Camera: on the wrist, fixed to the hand. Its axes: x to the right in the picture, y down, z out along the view.
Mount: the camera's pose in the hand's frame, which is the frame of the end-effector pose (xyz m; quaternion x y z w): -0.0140 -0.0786 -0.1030 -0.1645 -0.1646 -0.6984 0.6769
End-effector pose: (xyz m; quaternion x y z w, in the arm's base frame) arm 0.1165 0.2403 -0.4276 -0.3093 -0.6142 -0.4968 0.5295
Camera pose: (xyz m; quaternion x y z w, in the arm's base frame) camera 0.0841 0.1210 -0.4688 -0.0507 0.6371 0.7561 0.1405
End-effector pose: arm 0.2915 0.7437 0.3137 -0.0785 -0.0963 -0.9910 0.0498
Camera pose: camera 0.2813 0.8012 0.1972 0.1572 -0.0348 0.7085 0.6871
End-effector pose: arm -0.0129 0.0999 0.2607 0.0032 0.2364 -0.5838 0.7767
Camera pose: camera -0.1246 0.1165 0.1957 -0.3868 0.1304 -0.8992 0.1575
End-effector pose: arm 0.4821 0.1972 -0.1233 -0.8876 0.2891 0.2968 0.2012
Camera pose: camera 0.5649 0.2073 -0.0232 -0.7869 -0.5061 0.2540 0.2450
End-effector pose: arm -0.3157 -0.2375 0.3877 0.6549 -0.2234 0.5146 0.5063
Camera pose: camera -0.3031 -0.1183 0.3367 0.6007 0.1382 -0.1498 0.7730
